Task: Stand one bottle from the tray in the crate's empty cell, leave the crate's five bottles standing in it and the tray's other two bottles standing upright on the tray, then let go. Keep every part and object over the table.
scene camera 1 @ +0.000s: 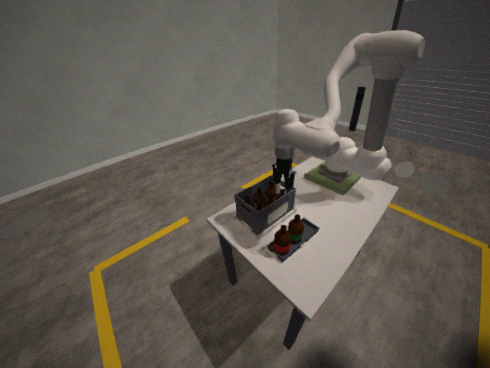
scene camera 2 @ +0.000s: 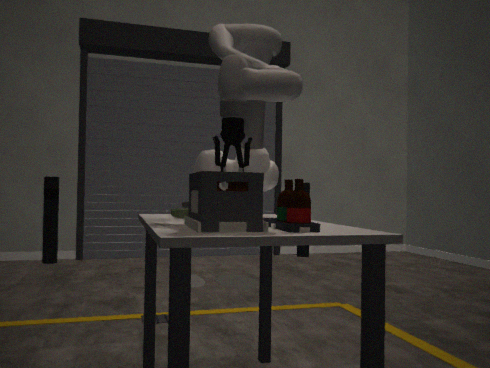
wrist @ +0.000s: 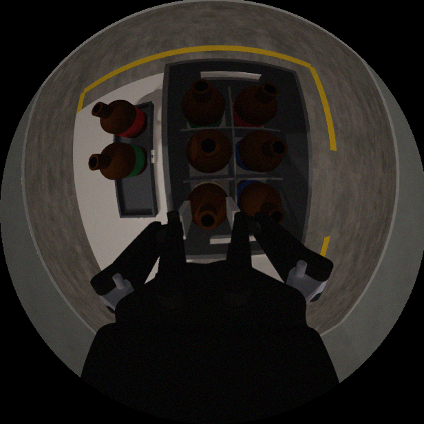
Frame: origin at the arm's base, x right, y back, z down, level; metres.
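Seen in the pictures: gripper, between the fingertips: (scene camera 1: 281,195) (scene camera 2: 231,186); arm's base, origin of its link: (scene camera 1: 335,174).
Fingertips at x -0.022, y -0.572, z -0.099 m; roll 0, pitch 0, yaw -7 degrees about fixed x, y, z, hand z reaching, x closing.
Observation:
Pixels of each thing's top centre, then the offset from my fingertips to it. "spot": a spot on its surface instead.
- dark grey crate, centre of its top: (scene camera 2: 223,173) (scene camera 1: 265,191) dz -0.042, dx +0.039, dy -0.083 m
- tray, a spot on its surface: (scene camera 1: 311,230) spot: dz +0.128, dx -0.200, dy +0.031 m
- red-labelled bottle, centre of its top: (scene camera 2: 299,179) (scene camera 1: 283,226) dz -0.027, dx -0.186, dy -0.170 m
- green-labelled bottle, centre of its top: (scene camera 2: 288,179) (scene camera 1: 297,216) dz -0.027, dx -0.178, dy -0.076 m
The dark grey crate (scene camera 1: 248,220) (scene camera 2: 227,205) (wrist: 167,150) stands on the table, with a brown bottle in each of its cells. My gripper (scene camera 1: 283,188) (scene camera 2: 232,169) (wrist: 208,207) is open; its fingertips stand apart on both sides of the neck of a near-row bottle (wrist: 208,200) in the crate, not touching it as far as the wrist view shows. That bottle stands in the cell. The tray (scene camera 1: 311,230) (wrist: 136,201) lies beside the crate. A red-labelled bottle (scene camera 1: 282,241) (scene camera 2: 299,214) (wrist: 120,118) and a green-labelled bottle (scene camera 1: 296,230) (wrist: 120,161) stand upright on it.
The white table (scene camera 1: 345,225) (scene camera 2: 280,239) carries the crate and tray. A green mat (scene camera 1: 315,175) with a grey object lies nearer the arm's base. Another bottle (wrist: 209,150) stands in the cell beside the gripped-side bottle, and dividers separate the cells.

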